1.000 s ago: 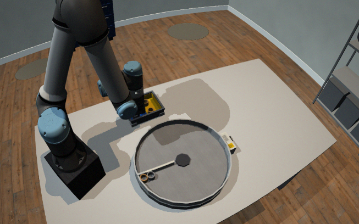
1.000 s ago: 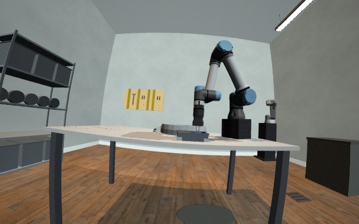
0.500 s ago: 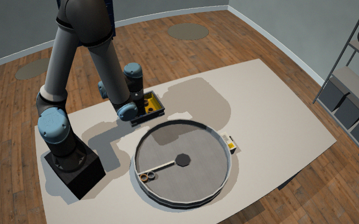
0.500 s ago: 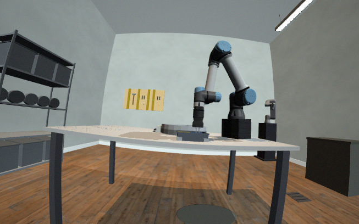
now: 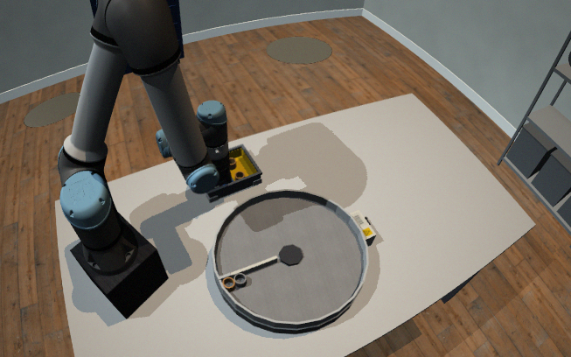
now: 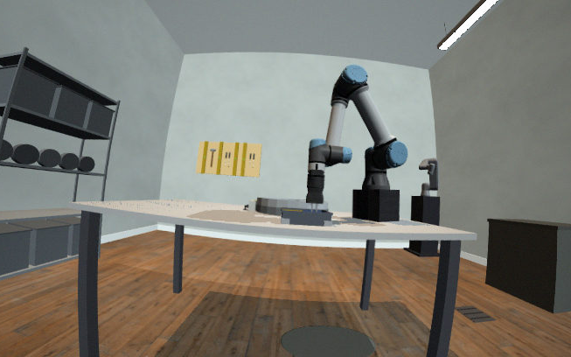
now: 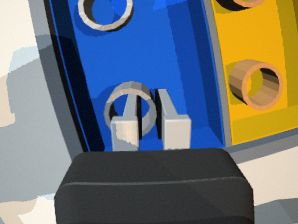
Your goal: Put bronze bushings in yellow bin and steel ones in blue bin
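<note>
Now: hand 40 mm short of the bin and 40 mm to the right of it. From my hand the other things lie so: round grey turntable 90 mm ahead, 330 mm to the right, 20 mm above.
</note>
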